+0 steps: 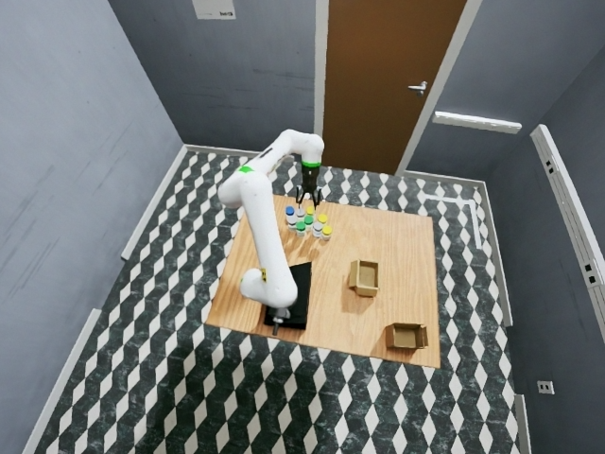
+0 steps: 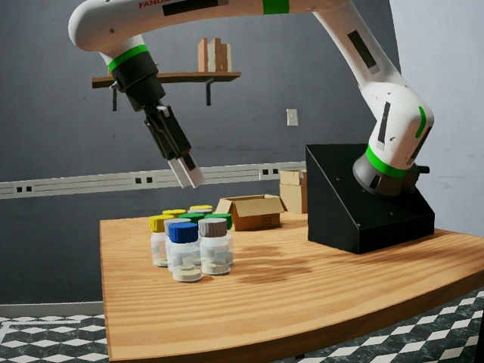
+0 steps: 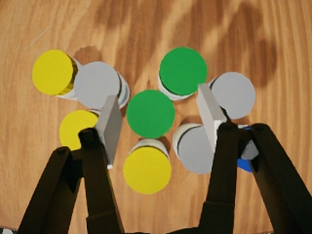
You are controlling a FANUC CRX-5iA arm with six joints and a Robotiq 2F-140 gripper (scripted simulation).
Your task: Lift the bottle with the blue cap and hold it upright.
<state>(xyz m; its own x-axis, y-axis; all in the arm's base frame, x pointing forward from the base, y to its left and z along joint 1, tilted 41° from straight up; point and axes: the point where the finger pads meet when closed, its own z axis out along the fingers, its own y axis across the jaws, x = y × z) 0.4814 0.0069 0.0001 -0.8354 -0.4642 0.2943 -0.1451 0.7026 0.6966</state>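
The yellow-capped bottle is 60 mm ahead of my hand, 10 mm to the right of it and 150 mm below it. Round my hand: green-capped bottle (50 mm behind, 30 mm to the left, 150 mm below).
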